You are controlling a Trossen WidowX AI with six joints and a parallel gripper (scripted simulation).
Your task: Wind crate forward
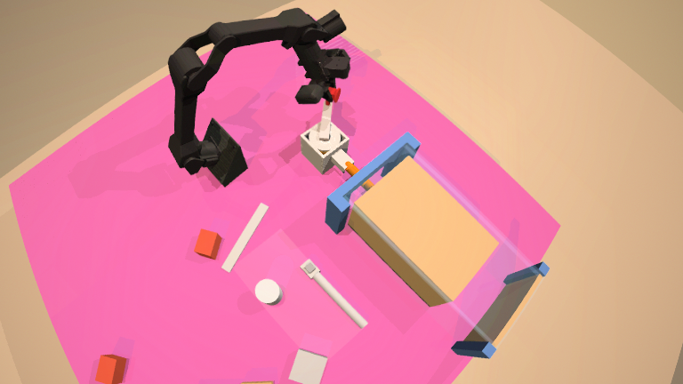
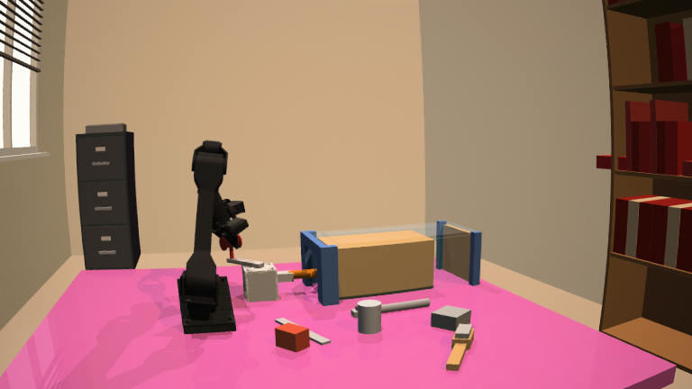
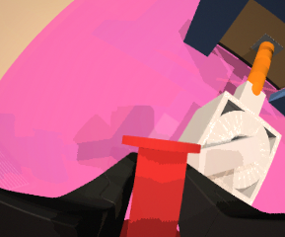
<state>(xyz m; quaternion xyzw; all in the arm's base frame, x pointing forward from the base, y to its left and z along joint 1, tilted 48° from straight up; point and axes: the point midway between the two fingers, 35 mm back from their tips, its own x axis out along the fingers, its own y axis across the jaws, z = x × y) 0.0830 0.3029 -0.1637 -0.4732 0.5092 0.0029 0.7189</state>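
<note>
The winch handle lies 30 mm to the right of my gripper tip, 30 mm below it and 10 mm ahead of it. The rest, counted from my gripper tip: blue steel frame (220 mm ahead, 70 mm to the right, 30 mm below); winch (100 mm below, 80 mm to the right, 50 mm ahead); red knob (10 mm to the right, 10 mm behind).
</note>
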